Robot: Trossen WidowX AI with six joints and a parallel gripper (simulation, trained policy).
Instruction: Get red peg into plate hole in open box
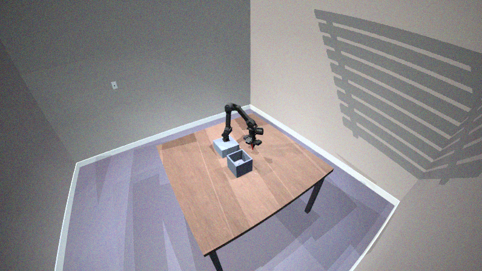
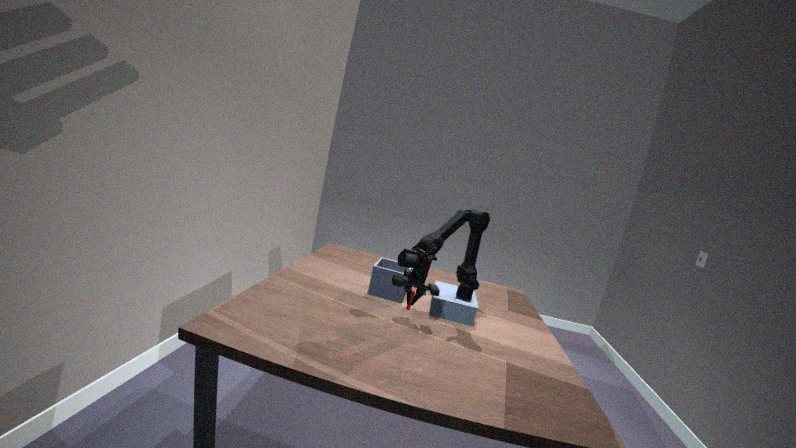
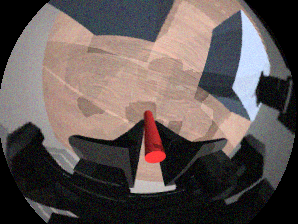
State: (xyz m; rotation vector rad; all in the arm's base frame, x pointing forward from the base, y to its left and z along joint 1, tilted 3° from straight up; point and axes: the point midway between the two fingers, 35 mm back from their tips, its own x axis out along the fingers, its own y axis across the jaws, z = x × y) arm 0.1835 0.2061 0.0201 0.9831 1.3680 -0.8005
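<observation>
My gripper tip is now 20 cm to the left of the pale plate, 16 cm short of it and 2 cm above it. From my gripper tip the other things lie so: red peg: 2 cm above, 1 cm to the right.
</observation>
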